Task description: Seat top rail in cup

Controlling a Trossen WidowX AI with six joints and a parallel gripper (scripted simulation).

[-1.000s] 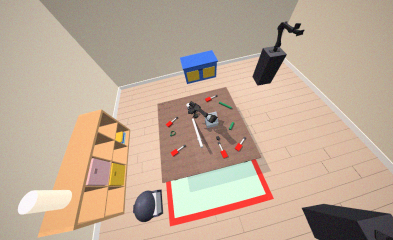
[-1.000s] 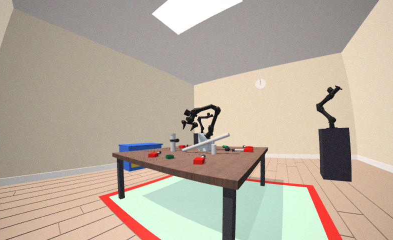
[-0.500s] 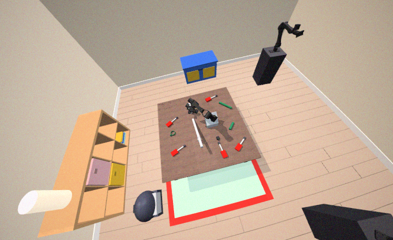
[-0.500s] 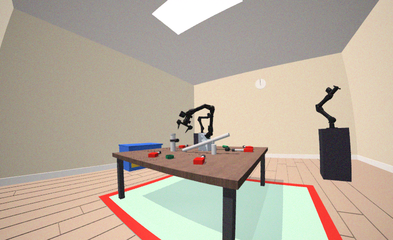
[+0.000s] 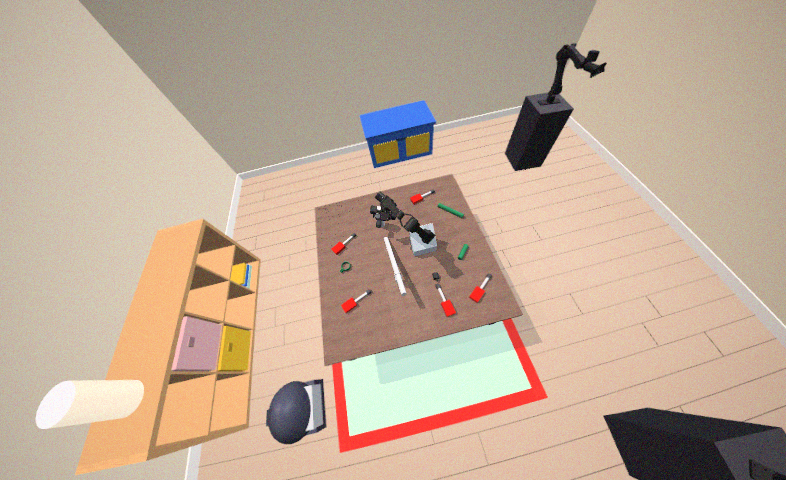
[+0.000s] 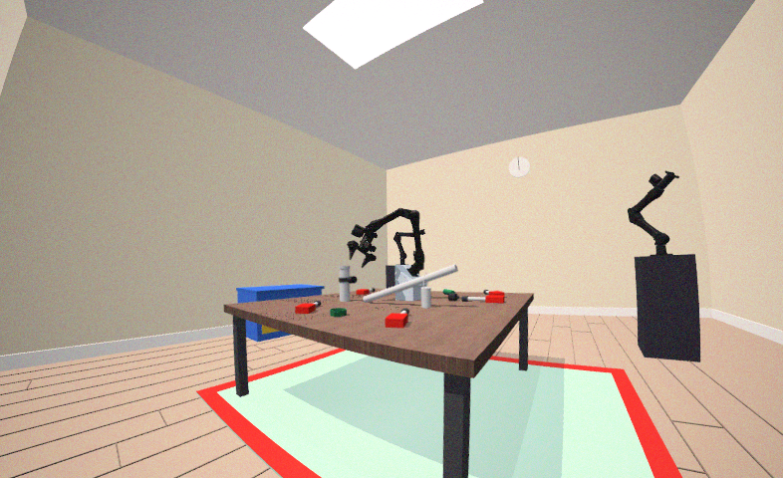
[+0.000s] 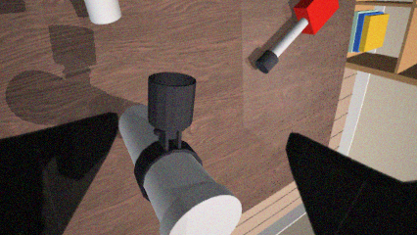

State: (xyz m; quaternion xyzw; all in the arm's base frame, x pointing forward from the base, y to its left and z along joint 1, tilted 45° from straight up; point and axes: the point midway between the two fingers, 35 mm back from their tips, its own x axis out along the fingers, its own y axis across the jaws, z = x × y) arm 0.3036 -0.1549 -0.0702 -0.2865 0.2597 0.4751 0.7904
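Now: the dark brace band 1 cm ahead of my gripper tip, 6 cm to the right of it and 9 cm below it. From my gripper tip the other things lie so: loop cap 7 cm behind, 42 cm to the left, 11 cm below.
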